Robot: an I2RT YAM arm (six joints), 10 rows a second.
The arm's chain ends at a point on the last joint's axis. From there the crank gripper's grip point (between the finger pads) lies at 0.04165 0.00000 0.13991 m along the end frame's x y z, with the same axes.
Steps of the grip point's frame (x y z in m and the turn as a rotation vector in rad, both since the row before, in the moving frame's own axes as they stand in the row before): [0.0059, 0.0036, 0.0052, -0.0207, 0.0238, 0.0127]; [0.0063, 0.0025, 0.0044, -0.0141, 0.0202, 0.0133]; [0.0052, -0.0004, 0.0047, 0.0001, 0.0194, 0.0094]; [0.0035, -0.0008, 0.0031, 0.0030, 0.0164, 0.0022]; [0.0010, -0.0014, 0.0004, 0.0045, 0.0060, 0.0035]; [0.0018, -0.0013, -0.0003, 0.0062, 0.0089, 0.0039]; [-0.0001, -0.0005, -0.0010, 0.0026, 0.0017, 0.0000]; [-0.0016, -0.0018, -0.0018, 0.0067, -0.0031, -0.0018]
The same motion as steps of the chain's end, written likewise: [0.0026, 0.0002, 0.0063, -0.0207, 0.0238, 0.0127]; [0.0035, 0.0000, 0.0053, -0.0141, 0.0202, 0.0133]; [0.0025, -0.0008, 0.0055, 0.0001, 0.0194, 0.0094]; [0.0012, -0.0005, 0.0038, 0.0030, 0.0164, 0.0022]; [0.0002, -0.0009, 0.0007, 0.0045, 0.0060, 0.0035]; [0.0006, -0.0006, 0.0001, 0.0062, 0.0089, 0.0039]; [-0.0003, -0.0001, -0.0009, 0.0026, 0.0017, 0.0000]; [-0.0012, -0.0008, -0.0019, 0.0067, -0.0031, -0.0018]
